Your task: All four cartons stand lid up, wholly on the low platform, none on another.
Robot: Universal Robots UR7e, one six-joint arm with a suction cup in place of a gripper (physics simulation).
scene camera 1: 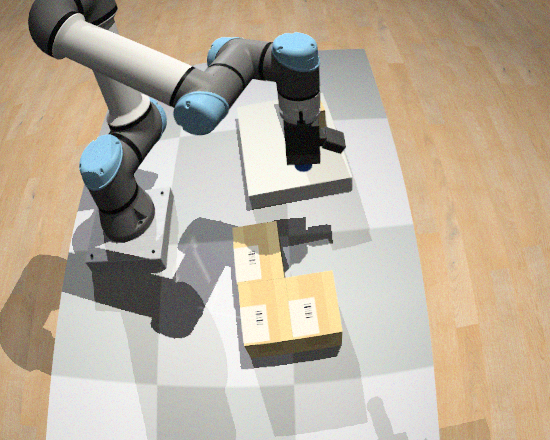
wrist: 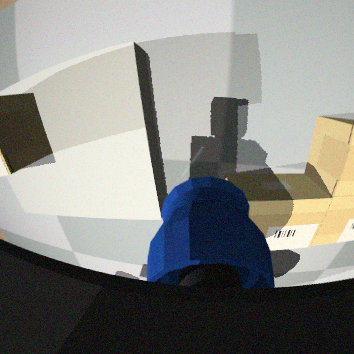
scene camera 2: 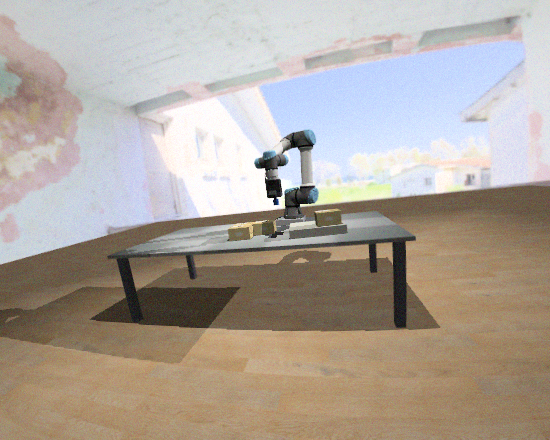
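Pixels of known places: hand at its tool point: (scene camera 1: 303, 165) (wrist: 204, 216) (scene camera 2: 276, 204); arm's base at its link origin: (scene camera 1: 128, 217) (scene camera 2: 293, 217).
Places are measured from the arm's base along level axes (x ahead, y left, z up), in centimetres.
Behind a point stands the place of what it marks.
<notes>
My suction gripper (scene camera 1: 303, 167) (scene camera 2: 276, 201) (wrist: 206, 210) is open, with no carton on its blue cup. It hangs high above the table, between the platform and the three table cartons. One carton (scene camera 2: 328, 218) {z 4.7, x 51.3, y 22.3 cm} (wrist: 24, 131) {z 4.2, x 46.8, y 15.4 cm} stands on the low white platform (scene camera 1: 270, 172) {z 0.7, x 36.3, y 5.1 cm} (scene camera 2: 320, 230) {z -1.0, x 54.2, y 17.1 cm} (wrist: 95, 187) {z 0.7, x 36.4, y 8.9 cm}, towards its far end; the arm hides most of it in scene camera 1. A second carton (scene camera 1: 260, 237) {z 3.6, x 32.4, y -14.5 cm} (wrist: 272, 207) {z 3.6, x 34.9, y -16.0 cm} lies label up on the table, nearest the platform. Two more cartons, one on the left (scene camera 1: 255, 295) {z 3.6, x 30.0, y -27.7 cm} and one on the right (scene camera 1: 320, 295) {z 3.6, x 42.4, y -30.0 cm}, lie label up beside each other, against it.
The arm's base plate (scene camera 1: 162, 225) {z 0.3, x 9.7, y -4.6 cm} is fixed on the grey table (scene camera 1: 390, 325) {z -4.1, x 56.1, y -36.6 cm} (scene camera 2: 190, 245) {z -4.1, x 47.7, y -64.0 cm}, left of the platform and cartons in scene camera 1. The arm's forearm reaches across above the table. Dark arm shadows fall beside the cartons.
</notes>
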